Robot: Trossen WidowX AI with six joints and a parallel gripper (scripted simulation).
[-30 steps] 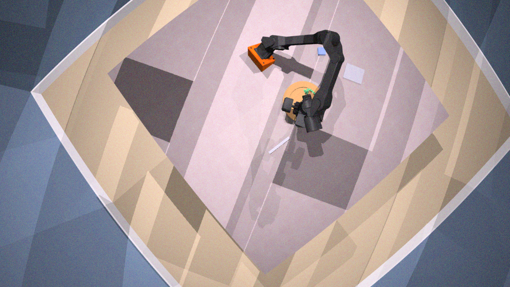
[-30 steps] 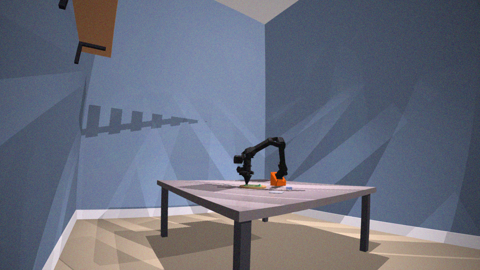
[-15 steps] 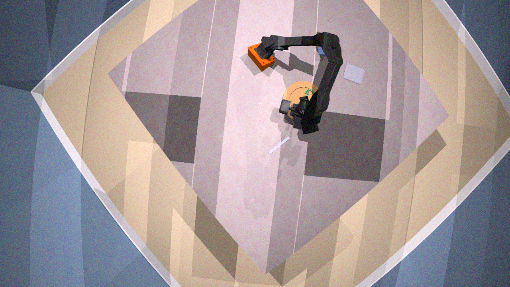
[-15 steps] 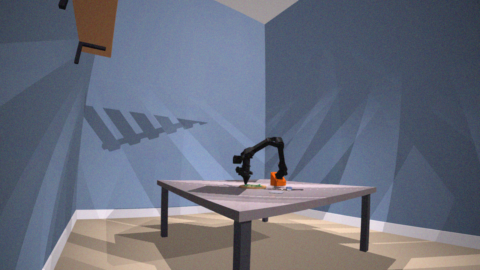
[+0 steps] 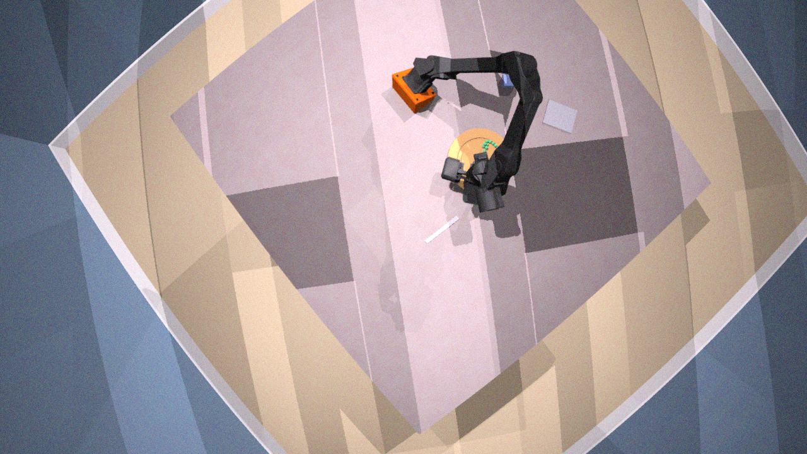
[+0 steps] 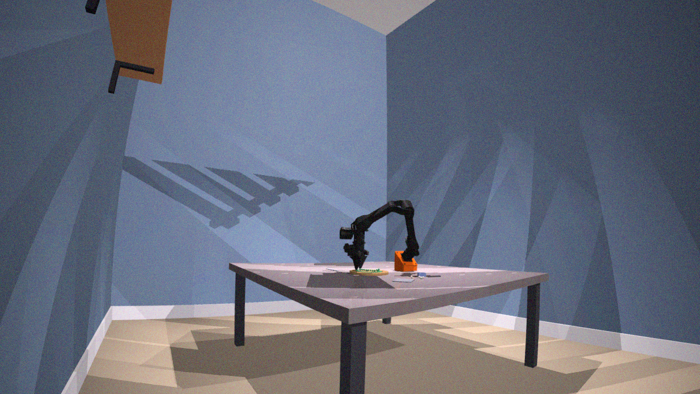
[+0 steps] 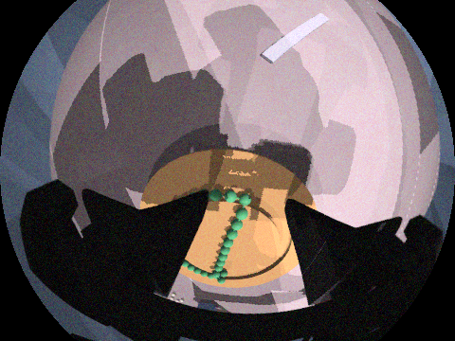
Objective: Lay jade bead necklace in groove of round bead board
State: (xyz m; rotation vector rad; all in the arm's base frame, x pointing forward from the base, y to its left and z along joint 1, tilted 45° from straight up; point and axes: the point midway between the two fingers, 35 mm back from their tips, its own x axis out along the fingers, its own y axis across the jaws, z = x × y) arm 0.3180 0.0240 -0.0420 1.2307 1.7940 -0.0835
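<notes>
Right now the round tan bead board is 6 cm to the left of my gripper tip, 3 cm behind it and 1 cm below it. From my gripper tip the other things lie so: white strip 15 cm to the right, 7 cm ahead, 2 cm below; pale square sheet 36 cm to the left, 2 cm below, 1 cm behind; blue cube 28 cm to the left, 19 cm behind, 1 cm below.
</notes>
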